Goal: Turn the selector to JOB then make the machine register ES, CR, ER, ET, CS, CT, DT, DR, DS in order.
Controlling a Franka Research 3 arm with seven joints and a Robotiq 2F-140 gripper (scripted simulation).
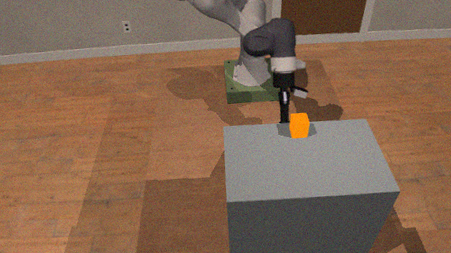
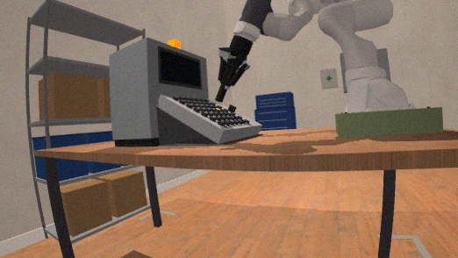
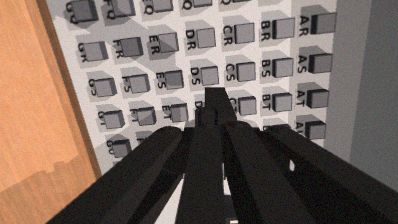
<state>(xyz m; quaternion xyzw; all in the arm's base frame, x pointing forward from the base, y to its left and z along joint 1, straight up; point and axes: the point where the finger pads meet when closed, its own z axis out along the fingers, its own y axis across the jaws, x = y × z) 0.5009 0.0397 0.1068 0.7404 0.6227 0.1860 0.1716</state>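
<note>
Now: hand 150 mm to the left of the black selector knob, 50 mm above it and 30 mm short of it. From my hand the other things lie so: keyboard: 100 mm below, 60 mm ahead, 40 mm to the right.
</note>
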